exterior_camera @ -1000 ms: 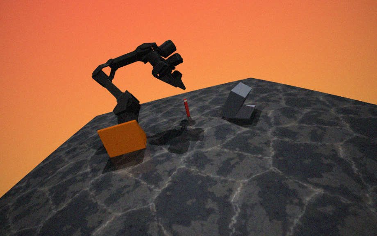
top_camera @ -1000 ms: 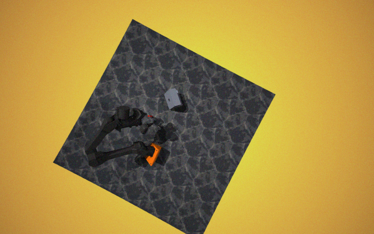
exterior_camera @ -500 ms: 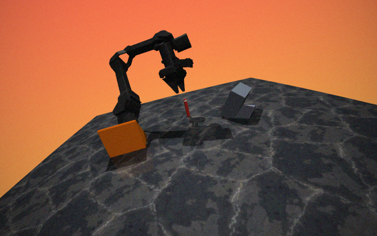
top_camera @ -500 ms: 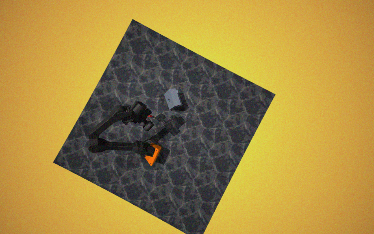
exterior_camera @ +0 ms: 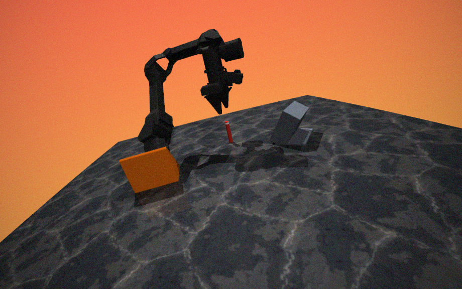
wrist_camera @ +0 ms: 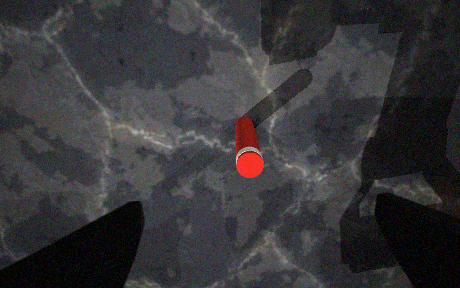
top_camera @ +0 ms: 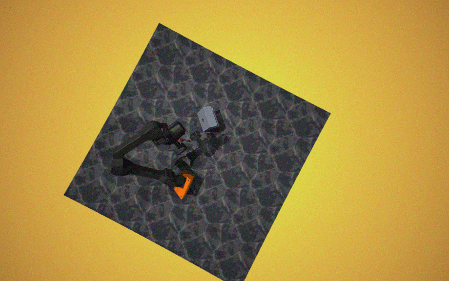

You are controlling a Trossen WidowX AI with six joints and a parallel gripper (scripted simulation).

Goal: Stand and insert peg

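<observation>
The red peg is 60 mm below my gripper tip. Round my gripper tip: grey sloped panel (180 mm ahead, 120 mm to the right, 70 mm below); then flat foot plate (200 mm ahead, 140 mm to the right, 120 mm below).
</observation>
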